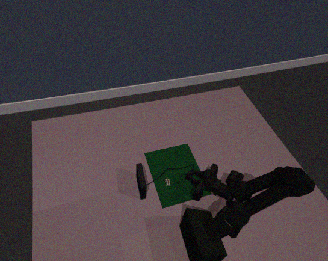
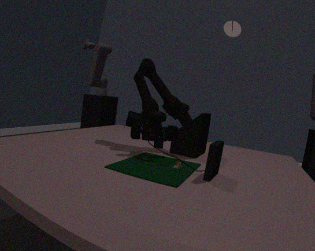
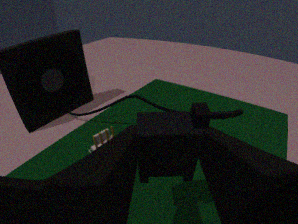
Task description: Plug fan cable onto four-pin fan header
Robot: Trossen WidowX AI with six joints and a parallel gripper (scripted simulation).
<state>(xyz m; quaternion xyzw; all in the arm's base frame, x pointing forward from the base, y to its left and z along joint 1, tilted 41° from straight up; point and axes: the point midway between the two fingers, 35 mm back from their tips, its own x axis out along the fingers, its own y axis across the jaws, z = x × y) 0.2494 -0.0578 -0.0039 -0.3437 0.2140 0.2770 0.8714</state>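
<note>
Now: gripper tip 9 cm to the right of the pale four-pin header, 8 cm above it and 2 cm short of it. The rest, counted from my gripper tip: black fan: 21 cm to the left, 2 cm below, 2 cm ahead; then green board: 10 cm below, 6 cm ahead, 4 cm to the left; then black plug: 1 cm below.
</note>
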